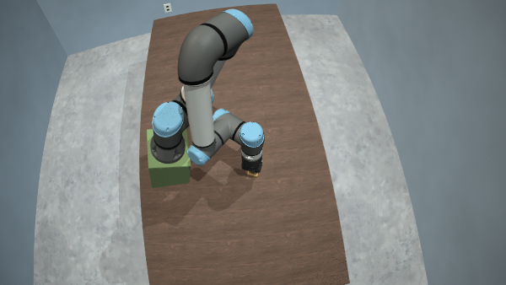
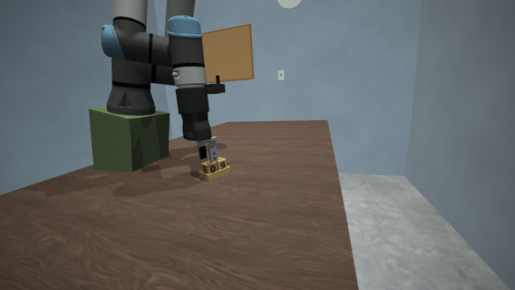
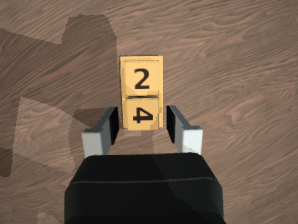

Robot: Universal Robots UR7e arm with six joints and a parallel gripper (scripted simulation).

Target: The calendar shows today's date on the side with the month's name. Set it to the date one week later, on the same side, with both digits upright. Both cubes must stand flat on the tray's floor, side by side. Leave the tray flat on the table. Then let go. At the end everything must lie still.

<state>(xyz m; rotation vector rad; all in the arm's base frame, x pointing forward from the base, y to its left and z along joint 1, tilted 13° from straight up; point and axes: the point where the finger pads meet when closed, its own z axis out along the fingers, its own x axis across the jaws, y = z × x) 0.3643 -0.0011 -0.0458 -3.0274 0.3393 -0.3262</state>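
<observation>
My hand is 40 mm above the wooden cube. Also, from my hand: wooden calendar tray: 20 mm to the left, 60 mm below.
</observation>
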